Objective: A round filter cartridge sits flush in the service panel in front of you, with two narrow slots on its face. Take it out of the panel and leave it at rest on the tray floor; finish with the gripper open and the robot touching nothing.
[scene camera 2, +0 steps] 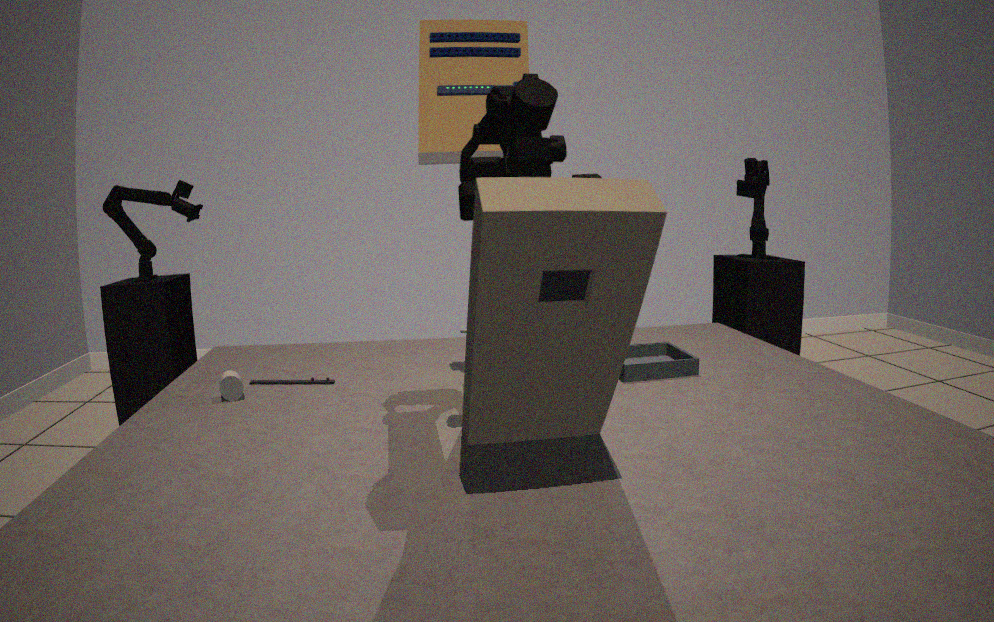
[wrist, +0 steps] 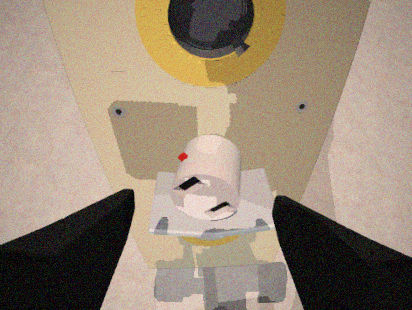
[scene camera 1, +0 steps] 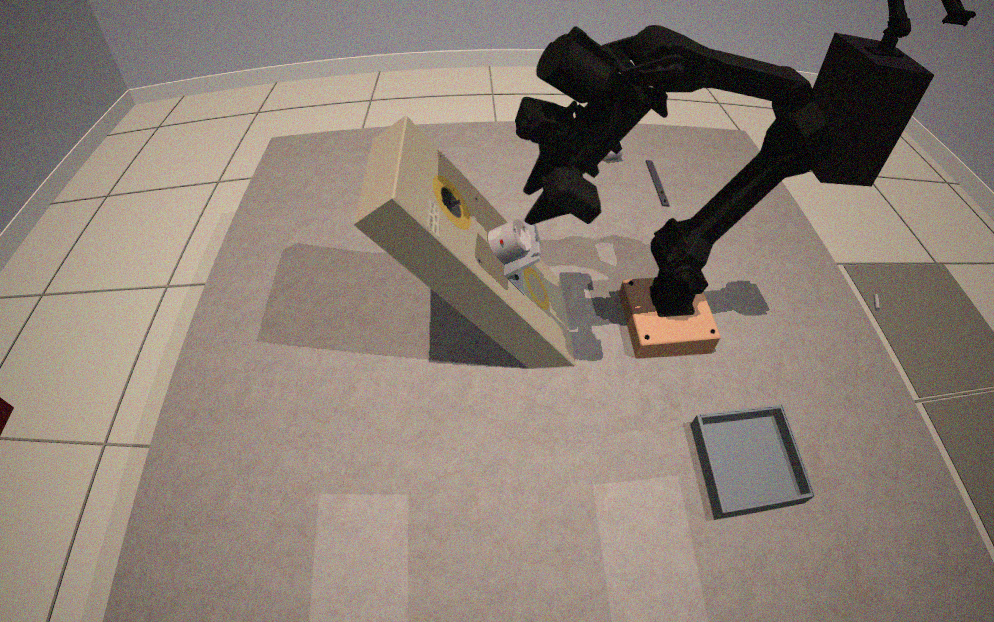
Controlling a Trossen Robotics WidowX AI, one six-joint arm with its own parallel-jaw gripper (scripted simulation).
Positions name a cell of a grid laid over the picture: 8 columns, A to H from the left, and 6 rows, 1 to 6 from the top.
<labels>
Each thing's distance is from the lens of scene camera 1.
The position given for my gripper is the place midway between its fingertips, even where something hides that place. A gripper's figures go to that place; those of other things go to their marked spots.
my gripper (scene camera 1: E3): 0.67 m
white filter cartridge (scene camera 1: E3): 0.68 m
</labels>
